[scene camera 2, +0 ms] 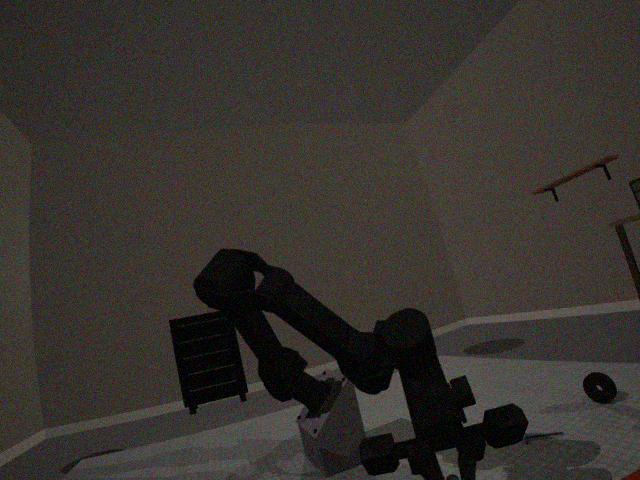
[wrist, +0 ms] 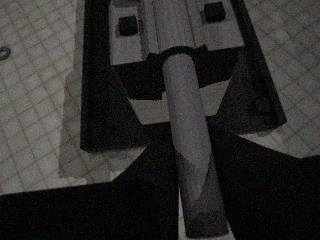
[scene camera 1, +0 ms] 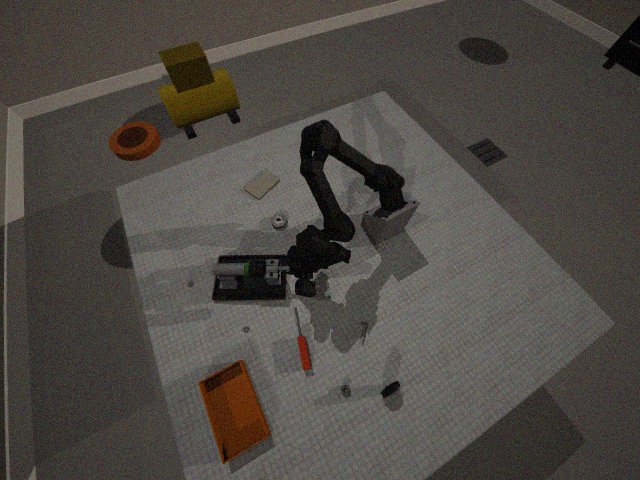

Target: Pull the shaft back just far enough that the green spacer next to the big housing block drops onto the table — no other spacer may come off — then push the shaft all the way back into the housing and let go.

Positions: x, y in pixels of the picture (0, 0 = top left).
Labels:
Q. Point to a grey housing block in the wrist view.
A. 123, 98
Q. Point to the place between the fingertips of my gripper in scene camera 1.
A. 287, 271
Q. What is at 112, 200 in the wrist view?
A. My gripper.

